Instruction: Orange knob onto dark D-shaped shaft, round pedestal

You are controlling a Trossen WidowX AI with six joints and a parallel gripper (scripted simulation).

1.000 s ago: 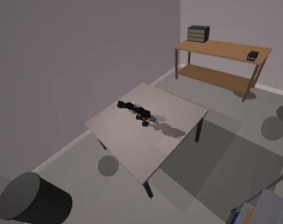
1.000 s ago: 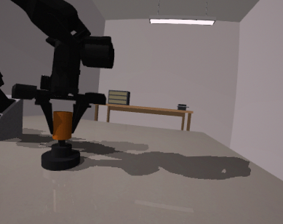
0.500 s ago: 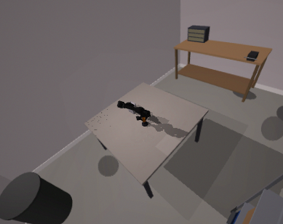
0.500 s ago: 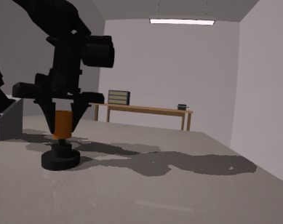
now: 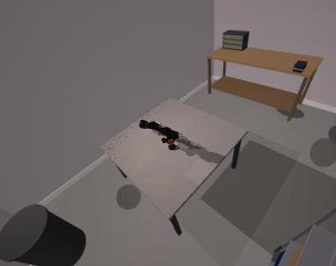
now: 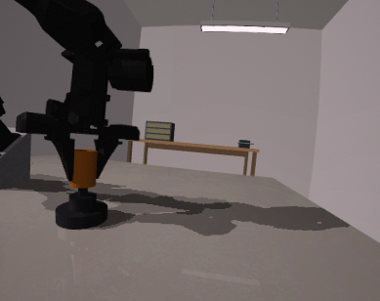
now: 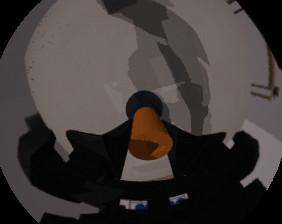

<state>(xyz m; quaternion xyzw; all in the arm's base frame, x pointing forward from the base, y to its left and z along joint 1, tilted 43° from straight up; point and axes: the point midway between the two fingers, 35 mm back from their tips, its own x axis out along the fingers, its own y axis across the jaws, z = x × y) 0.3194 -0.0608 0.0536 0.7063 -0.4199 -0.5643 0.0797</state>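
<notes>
Right now the orange knob is 2 cm above my gripper tip. Round my gripper tip: dark shaft 4 cm below.
</notes>
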